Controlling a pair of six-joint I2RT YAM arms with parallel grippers.
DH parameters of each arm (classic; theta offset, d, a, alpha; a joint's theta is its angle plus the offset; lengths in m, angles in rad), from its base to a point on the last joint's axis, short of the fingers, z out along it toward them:
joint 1: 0 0.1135 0.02 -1.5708
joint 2: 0 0 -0.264 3.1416
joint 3: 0.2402 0 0.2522 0
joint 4: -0.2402 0 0.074 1.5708
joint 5: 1.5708 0 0 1.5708
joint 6: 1.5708 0.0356 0 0
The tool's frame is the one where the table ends.
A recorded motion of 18 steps. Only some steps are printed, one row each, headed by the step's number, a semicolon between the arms.
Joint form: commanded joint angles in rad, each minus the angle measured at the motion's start. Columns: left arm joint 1, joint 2, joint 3, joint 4, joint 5, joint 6; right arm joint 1, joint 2, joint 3, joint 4, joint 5, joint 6.
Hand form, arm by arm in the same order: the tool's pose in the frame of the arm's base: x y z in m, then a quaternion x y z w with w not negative. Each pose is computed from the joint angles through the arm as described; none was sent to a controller.
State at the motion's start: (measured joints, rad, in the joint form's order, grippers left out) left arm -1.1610 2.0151 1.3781 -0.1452 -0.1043 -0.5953; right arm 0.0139 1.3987 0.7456 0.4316 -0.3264 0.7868
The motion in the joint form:
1: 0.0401 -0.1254 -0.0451 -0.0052 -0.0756 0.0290; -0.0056 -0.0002 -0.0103 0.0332 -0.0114 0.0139
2: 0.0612 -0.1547 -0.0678 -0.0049 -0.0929 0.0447; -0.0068 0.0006 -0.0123 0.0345 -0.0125 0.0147
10: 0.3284 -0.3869 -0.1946 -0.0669 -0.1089 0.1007; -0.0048 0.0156 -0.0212 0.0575 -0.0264 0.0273
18: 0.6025 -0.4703 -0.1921 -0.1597 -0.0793 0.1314; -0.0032 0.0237 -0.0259 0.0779 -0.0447 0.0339
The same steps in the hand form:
1: 0.1907 -0.3802 0.2149 0.21147 0.88026 -0.25718 0.33806; 0.3101 0.0144 0.2489 0.19607 0.74467 0.36537 0.52300
2: 0.1963 -0.3701 0.2194 0.20473 0.87979 -0.24775 0.35026; 0.3100 0.0140 0.2481 0.19674 0.74494 0.36547 0.52230
10: 0.2534 -0.2673 0.2594 0.10381 0.88747 -0.19504 0.40445; 0.3111 0.0151 0.2432 0.19650 0.74496 0.37374 0.51647
18: 0.2998 -0.1797 0.2804 0.00221 0.89601 -0.14159 0.42085; 0.3117 0.0162 0.2415 0.19120 0.74358 0.38257 0.51398

